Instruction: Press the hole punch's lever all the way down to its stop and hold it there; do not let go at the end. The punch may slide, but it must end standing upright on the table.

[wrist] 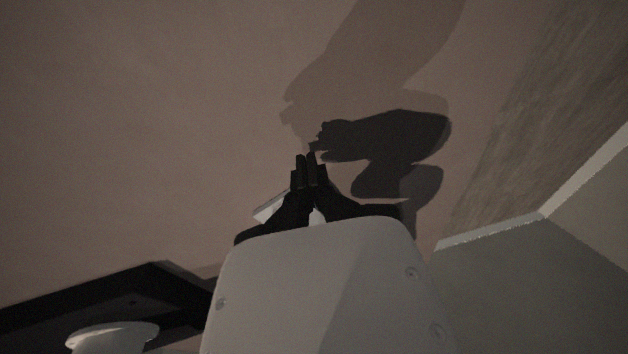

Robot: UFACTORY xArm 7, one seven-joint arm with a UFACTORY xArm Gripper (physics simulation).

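Pixels of known places: gripper, fingertip midpoint: [309,165]; arm's base, origin of the base link: [118,332].
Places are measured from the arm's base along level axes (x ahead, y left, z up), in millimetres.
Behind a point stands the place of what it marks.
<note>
My gripper [309,165] @(z 14, x 484, y 181 mm) is shut, with nothing between its black fingers. It points away from the camera, its tips close to their dark shadow on the table. A pale, light-grey object [270,208] @(z -35, x 395, y 103 mm), which may be the hole punch, shows in small parts behind the fingers, at their left and through the gap between them. The fingers and the gripper's white housing hide the rest of it. Its lever, how far that is pressed, and whether the fingers touch it cannot be told.
The brown table top [150,125] @(z -46, x 360, y 259 mm) fills much of the view, with the arm's shadows on it. A black, flat-sided object [90,292] @(z -24, x 72, y 107 mm) is at the lower left, with a white round-topped thing [115,332] @(z 11, x 39, y 27 mm) before it. A large grey-green object with a pale rim [492,231] is at the lower right.
</note>
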